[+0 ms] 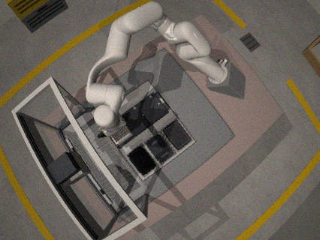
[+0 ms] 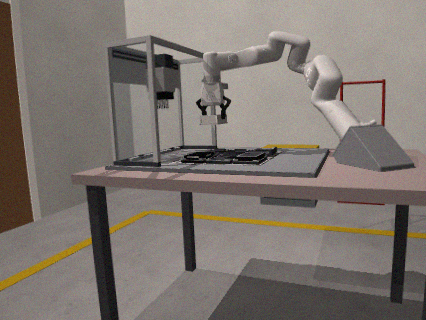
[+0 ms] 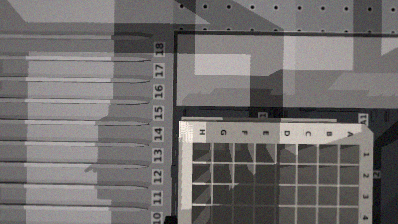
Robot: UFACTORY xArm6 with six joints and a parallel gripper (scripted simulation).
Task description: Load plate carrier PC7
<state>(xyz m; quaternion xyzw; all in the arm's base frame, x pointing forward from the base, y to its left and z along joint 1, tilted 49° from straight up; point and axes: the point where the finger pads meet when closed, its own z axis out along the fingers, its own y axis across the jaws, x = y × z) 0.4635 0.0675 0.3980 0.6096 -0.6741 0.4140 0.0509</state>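
Right now the plate carrier PC7 is 10 cm behind my hand, 2 cm to the left of it and 15 cm below it. Also, from my hand: black 96-well plate 5 cm ahead, 17 cm to the left, 15 cm below; then pale well plate 1 cm below; then A1 mark 12 cm behind, 16 cm to the left, 16 cm below.
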